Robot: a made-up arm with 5 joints.
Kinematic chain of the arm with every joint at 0, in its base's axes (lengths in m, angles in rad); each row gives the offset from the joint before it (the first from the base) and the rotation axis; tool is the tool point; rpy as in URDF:
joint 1: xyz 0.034 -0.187 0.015 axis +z
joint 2: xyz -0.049 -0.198 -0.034 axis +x
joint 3: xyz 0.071 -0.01 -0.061 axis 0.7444 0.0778 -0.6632
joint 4: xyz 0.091 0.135 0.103 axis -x
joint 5: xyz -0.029 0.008 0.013 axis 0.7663 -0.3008 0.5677
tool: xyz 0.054 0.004 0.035 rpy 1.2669 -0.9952 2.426
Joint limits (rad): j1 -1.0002..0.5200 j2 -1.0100..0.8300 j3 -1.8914..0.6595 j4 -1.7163..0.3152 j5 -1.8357..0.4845
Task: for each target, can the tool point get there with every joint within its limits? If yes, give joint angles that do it. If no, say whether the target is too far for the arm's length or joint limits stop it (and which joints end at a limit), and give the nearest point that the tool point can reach.
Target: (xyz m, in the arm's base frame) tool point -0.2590 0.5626 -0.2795
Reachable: no: too far | nearest point -0.0426 -0.0766 -0.1602 | short by 0.685 m
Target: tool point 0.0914 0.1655 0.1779
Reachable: no: joint limits stop it (at a limit: joint 1, joint 2, joint 4, joint 5) | nearest point 0.0246 -0.0930 0.0317 | short by 0.304 m
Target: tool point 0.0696 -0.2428 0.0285
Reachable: yes | joints -0.5907 0.4602 -0.7937 -1.5609 -0.5485
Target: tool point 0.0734 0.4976 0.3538
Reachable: no: too far | nearest point 0.0231 -0.0888 0.0248 | short by 0.674 m
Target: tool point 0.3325 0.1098 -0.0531
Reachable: no: joint limits stop it (at a limit: joint 1, joint 2, joint 4) | nearest point 0.2083 -0.1520 -0.0274 | short by 0.291 m
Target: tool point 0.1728 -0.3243 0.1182
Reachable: yes | joints -0.0069 0.6839 -0.0511 0.1584 -1.1392
